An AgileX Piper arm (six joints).
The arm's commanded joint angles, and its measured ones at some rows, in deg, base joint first. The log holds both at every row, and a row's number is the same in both.
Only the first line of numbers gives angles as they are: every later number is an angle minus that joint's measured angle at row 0.
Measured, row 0: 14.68, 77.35, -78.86, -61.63, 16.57, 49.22
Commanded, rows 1 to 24: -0.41, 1.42, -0.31, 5.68, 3.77, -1.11; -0.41, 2.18, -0.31, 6.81, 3.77, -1.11; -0.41, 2.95, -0.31, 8.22, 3.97, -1.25; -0.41, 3.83, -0.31, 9.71, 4.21, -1.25; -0.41, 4.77, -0.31, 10.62, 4.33, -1.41; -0.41, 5.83, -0.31, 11.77, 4.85, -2.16; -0.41, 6.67, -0.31, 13.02, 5.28, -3.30; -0.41, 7.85, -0.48, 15.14, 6.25, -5.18; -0.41, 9.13, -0.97, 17.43, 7.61, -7.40; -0.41, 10.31, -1.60, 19.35, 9.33, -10.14; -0.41, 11.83, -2.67, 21.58, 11.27, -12.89; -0.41, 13.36, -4.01, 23.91, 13.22, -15.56; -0.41, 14.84, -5.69, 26.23, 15.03, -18.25; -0.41, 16.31, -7.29, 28.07, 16.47, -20.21; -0.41, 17.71, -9.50, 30.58, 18.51, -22.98; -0.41, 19.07, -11.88, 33.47, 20.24, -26.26; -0.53, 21.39, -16.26, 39.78, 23.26, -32.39; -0.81, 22.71, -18.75, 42.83, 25.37, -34.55; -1.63, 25.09, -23.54, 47.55, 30.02, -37.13; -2.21, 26.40, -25.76, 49.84, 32.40, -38.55; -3.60, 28.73, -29.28, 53.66, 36.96, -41.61; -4.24, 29.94, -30.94, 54.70, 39.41, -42.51; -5.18, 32.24, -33.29, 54.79, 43.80, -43.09; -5.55, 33.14, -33.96, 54.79, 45.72, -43.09
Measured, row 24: -3.37, 29.53, -29.83, 53.01, 37.36, -40.64
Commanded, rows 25 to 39: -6.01, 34.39, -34.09, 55.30, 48.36, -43.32; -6.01, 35.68, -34.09, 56.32, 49.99, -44.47; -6.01, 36.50, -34.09, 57.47, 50.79, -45.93; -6.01, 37.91, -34.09, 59.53, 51.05, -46.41; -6.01, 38.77, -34.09, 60.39, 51.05, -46.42; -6.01, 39.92, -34.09, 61.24, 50.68, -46.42; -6.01, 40.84, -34.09, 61.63, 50.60, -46.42; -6.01, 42.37, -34.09, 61.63, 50.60, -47.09; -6.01, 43.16, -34.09, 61.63, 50.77, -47.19; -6.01, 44.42, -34.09, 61.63, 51.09, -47.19; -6.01, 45.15, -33.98, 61.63, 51.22, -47.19; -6.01, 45.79, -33.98, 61.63, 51.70, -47.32; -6.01, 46.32, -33.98, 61.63, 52.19, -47.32; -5.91, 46.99, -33.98, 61.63, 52.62, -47.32; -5.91, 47.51, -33.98, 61.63, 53.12, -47.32
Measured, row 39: -5.85, 45.72, -33.71, 61.63, 51.58, -46.70
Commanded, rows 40 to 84: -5.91, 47.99, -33.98, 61.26, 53.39, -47.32; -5.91, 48.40, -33.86, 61.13, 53.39, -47.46; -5.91, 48.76, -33.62, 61.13, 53.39, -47.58; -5.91, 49.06, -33.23, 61.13, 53.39, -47.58; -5.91, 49.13, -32.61, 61.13, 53.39, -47.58; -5.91, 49.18, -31.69, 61.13, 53.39, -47.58; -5.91, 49.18, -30.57, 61.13, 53.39, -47.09; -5.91, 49.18, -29.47, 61.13, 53.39, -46.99; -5.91, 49.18, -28.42, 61.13, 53.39, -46.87; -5.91, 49.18, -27.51, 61.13, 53.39, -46.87; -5.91, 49.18, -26.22, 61.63, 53.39, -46.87; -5.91, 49.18, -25.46, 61.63, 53.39, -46.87; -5.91, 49.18, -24.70, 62.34, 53.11, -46.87; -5.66, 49.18, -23.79, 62.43, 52.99, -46.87; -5.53, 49.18, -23.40, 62.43, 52.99, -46.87; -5.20, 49.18, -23.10, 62.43, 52.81, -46.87; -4.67, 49.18, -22.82, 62.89, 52.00, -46.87; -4.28, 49.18, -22.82, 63.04, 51.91, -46.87; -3.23, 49.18, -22.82, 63.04, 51.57, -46.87; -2.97, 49.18, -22.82, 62.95, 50.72, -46.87; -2.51, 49.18, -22.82, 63.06, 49.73, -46.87; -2.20, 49.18, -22.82, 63.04, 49.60, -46.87; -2.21, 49.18, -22.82, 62.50, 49.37, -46.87; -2.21, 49.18, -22.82, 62.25, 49.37, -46.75; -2.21, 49.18, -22.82, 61.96, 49.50, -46.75; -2.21, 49.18, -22.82, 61.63, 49.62, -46.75; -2.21, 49.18, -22.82, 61.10, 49.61, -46.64; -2.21, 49.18, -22.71, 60.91, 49.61, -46.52; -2.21, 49.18, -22.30, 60.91, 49.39, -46.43; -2.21, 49.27, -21.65, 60.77, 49.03, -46.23; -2.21, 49.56, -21.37, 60.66, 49.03, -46.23; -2.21, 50.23, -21.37, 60.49, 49.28, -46.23; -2.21, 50.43, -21.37, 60.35, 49.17, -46.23; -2.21, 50.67, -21.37, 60.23, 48.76, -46.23; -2.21, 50.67, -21.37, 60.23, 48.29, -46.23; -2.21, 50.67, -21.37, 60.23, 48.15, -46.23; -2.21, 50.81, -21.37, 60.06, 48.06, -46.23; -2.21, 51.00, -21.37, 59.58, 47.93, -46.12; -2.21, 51.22, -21.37, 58.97, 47.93, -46.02; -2.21, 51.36, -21.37, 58.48, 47.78, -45.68; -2.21, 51.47, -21.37, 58.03, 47.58, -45.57; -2.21, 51.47, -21.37, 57.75, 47.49, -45.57; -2.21, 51.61, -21.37, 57.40, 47.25, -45.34; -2.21, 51.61, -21.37, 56.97, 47.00, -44.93; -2.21, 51.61, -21.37, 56.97, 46.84, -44.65
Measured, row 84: -2.02, 51.56, -21.58, 58.66, 47.87, -45.71
